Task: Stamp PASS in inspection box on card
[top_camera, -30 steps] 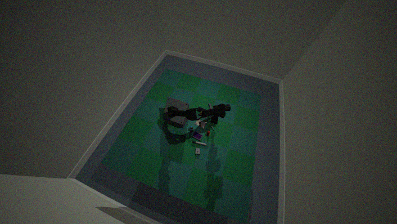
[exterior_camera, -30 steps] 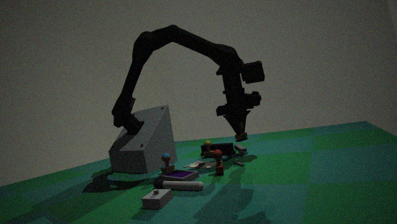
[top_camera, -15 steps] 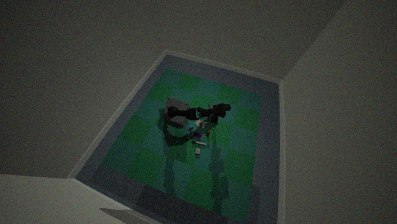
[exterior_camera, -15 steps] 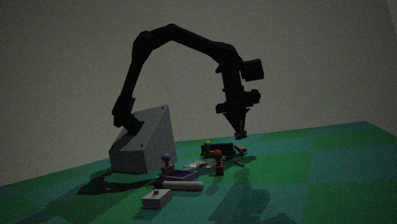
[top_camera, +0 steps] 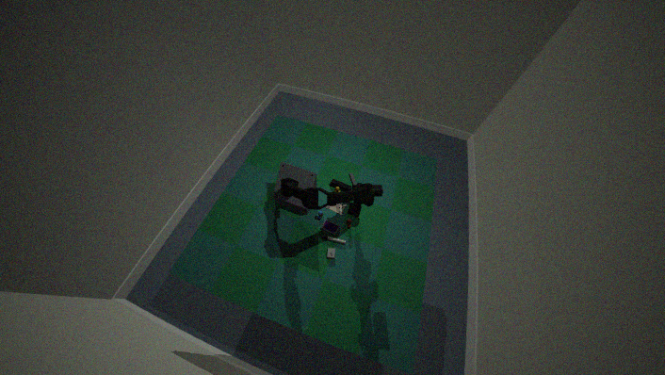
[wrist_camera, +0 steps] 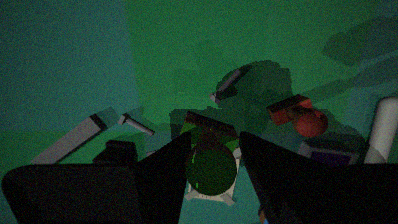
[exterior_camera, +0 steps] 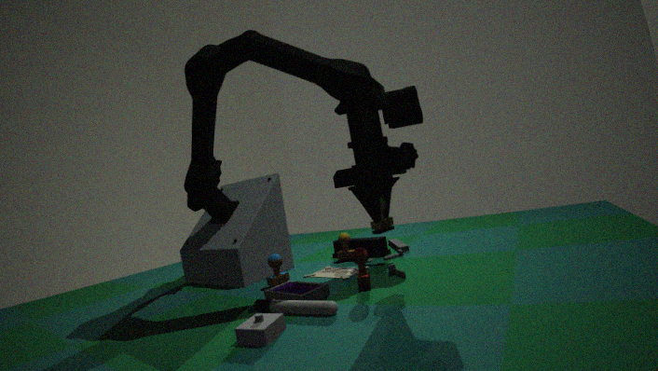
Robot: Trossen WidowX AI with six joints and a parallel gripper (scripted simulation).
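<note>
Right now the green-knobbed stamp is right at my gripper tip. From my gripper tip the other things lie so: pale card: 110 mm behind, 100 mm below, 10 mm to the right; then red-knobbed stamp: 90 mm to the right, 80 mm below; then yellow-knobbed stamp: 140 mm behind, 80 mm to the left, 80 mm below.
</note>
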